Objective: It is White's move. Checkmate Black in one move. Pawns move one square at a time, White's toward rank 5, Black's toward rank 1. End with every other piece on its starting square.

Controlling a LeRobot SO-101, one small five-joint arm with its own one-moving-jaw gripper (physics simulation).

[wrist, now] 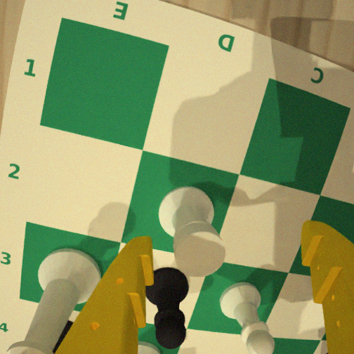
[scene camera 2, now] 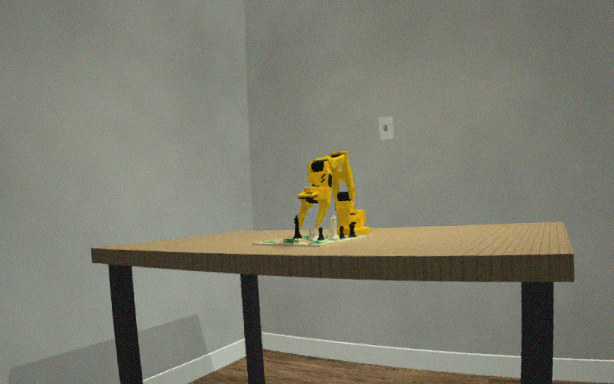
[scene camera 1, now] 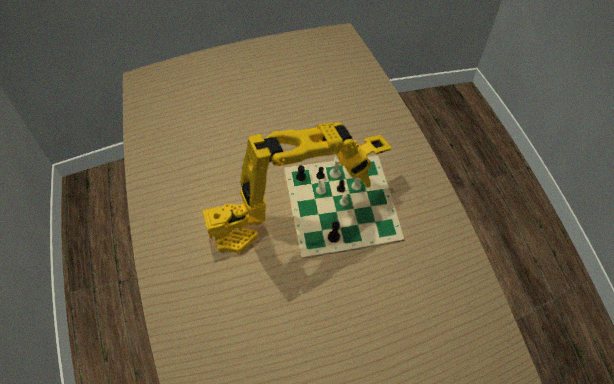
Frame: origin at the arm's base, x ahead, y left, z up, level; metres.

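Seen in the pictures: hand at its tool point: [scene camera 2: 316, 225] [scene camera 1: 357, 170]; arm's base at its link origin: [scene camera 2: 349, 234] [scene camera 1: 242, 227].
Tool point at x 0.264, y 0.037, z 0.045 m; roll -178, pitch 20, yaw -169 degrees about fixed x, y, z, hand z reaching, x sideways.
Note:
Pixels of each thing's middle, then the offset from my tool point to it. "spot": a spot on its surface instead. Level surfaces: height alone.
- white flat-topped rook at the middle of its body: [scene camera 1: 357, 182] 0.023 m down, 0.003 m back, 0.014 m right
- white pawn at the middle of its body: [scene camera 1: 344, 198] 0.024 m down, 0.043 m back, 0.044 m right
- white king at the middle of its body: [scene camera 1: 336, 165] [scene camera 2: 334, 227] 0.008 m down, 0.036 m back, 0.030 m left
- black king at the middle of its body: [scene camera 1: 335, 230] [scene camera 2: 297, 226] 0.008 m down, 0.091 m back, 0.115 m right
- white piece at the middle of its body: [scene camera 1: 321, 185] 0.020 m down, 0.080 m back, 0.003 m right
- taller black piece at the middle of its body: [scene camera 1: 301, 172] 0.023 m down, 0.111 m back, 0.045 m left
- white board at a spot on its surface: [scene camera 1: 396, 239] spot: 0.040 m down, 0.033 m ahead, 0.161 m right
- wooden table at its surface level: 0.045 m down
My gripper [scene camera 1: 368, 183] [scene camera 2: 310, 225] [wrist: 226, 231] is open and empty, with a wide gap between its jaws, above the D and C files of the board. A white flat-topped rook [scene camera 1: 356, 184] [wrist: 199, 247] stands upright on D2, beyond the jaw tips. A black pawn [scene camera 1: 341, 186] [wrist: 169, 306] is on D3, beside the left jaw in the wrist view. A white pawn [scene camera 1: 344, 201] [wrist: 241, 300] is on C3. The white king [scene camera 1: 336, 171] [wrist: 69, 275] is on E3. The black king [scene camera 1: 334, 233] [scene camera 2: 297, 228] is on A4. Another white piece [scene camera 1: 321, 188] is on D4, mostly hidden in the wrist view.
A black pawn [scene camera 1: 320, 173] stands on E4 and a taller black piece [scene camera 1: 301, 173] on E5. The green and white board [scene camera 1: 396, 239] [wrist: 90, 85] lies on the wooden table [scene camera 1: 200, 320] [scene camera 2: 450, 242]. The arm's base [scene camera 1: 225, 220] is left of the board in scene camera 1.

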